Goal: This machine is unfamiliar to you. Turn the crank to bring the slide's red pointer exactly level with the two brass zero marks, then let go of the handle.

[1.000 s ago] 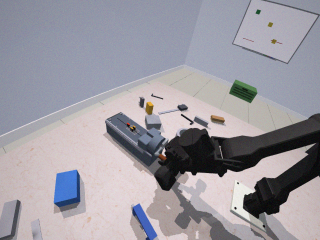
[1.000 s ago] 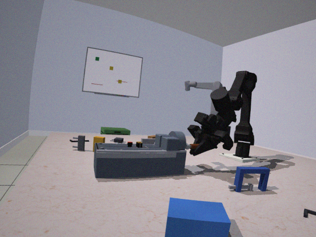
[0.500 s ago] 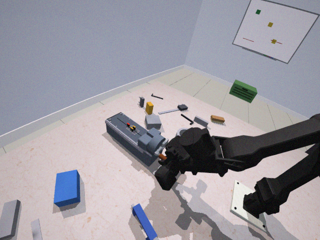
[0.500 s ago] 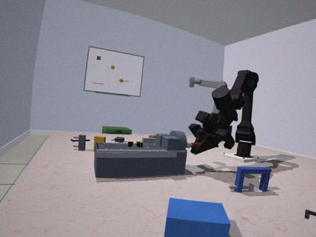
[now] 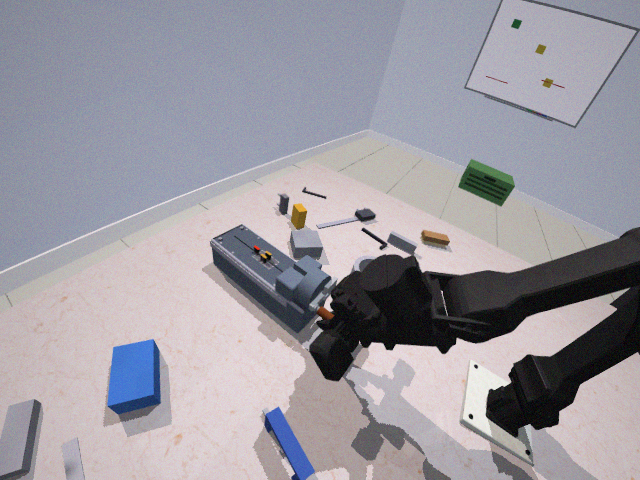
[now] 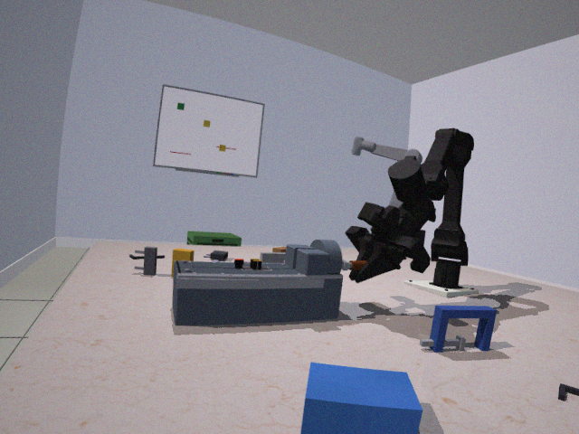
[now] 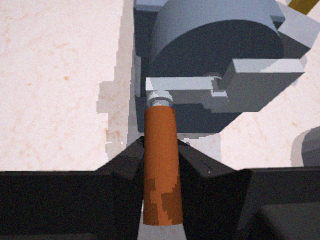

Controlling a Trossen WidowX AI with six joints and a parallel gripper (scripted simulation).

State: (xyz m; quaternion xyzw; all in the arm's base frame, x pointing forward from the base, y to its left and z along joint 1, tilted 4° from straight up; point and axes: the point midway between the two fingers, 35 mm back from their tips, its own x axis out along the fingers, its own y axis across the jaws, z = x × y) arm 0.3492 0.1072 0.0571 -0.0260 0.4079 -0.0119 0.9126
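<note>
Right now my gripper tip is 20 mm past the brown crank handle and 30 mm below it. The rest, counted from my gripper tip: blue bracket: 70 mm behind, 170 mm to the left, 30 mm below; red pointer: 190 mm ahead, 30 mm to the right, 20 mm above; grey block: 180 mm ahead, 190 mm to the right, 40 mm below.
</note>
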